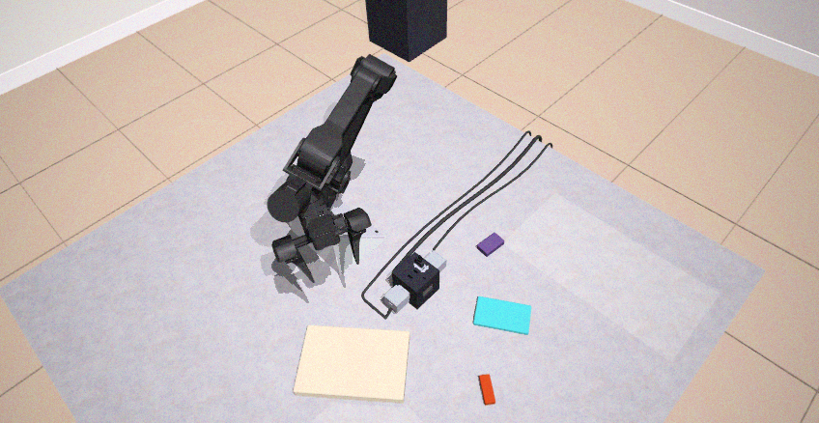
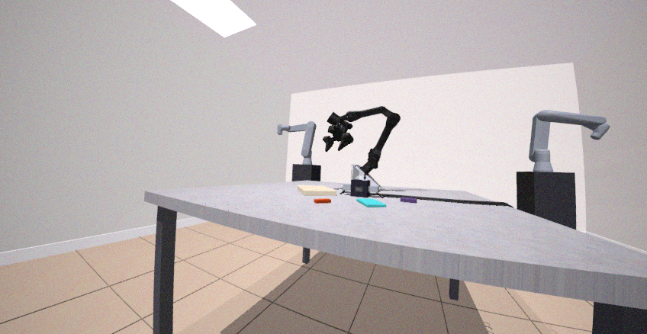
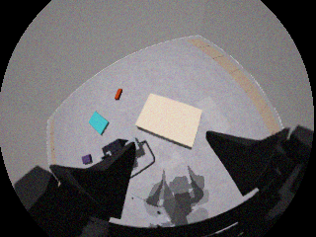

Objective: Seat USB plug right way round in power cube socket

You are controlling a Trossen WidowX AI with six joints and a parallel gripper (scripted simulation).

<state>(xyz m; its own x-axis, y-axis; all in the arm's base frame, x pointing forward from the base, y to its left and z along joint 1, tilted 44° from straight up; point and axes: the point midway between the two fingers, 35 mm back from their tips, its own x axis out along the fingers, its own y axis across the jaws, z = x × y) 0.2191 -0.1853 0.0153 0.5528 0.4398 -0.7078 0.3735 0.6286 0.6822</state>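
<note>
Now: the light USB plug 19 cm to the left of my gripper tip, 13 cm below it and 4 cm ahead of it. Also, from my gripper tip: cream pad (21 cm below, 8 cm ahead, 5 cm to the right); then cyan card (25 cm to the left, 24 cm ahead, 21 cm below); then orange block (32 cm ahead, 21 cm below, 9 cm to the left).
</note>
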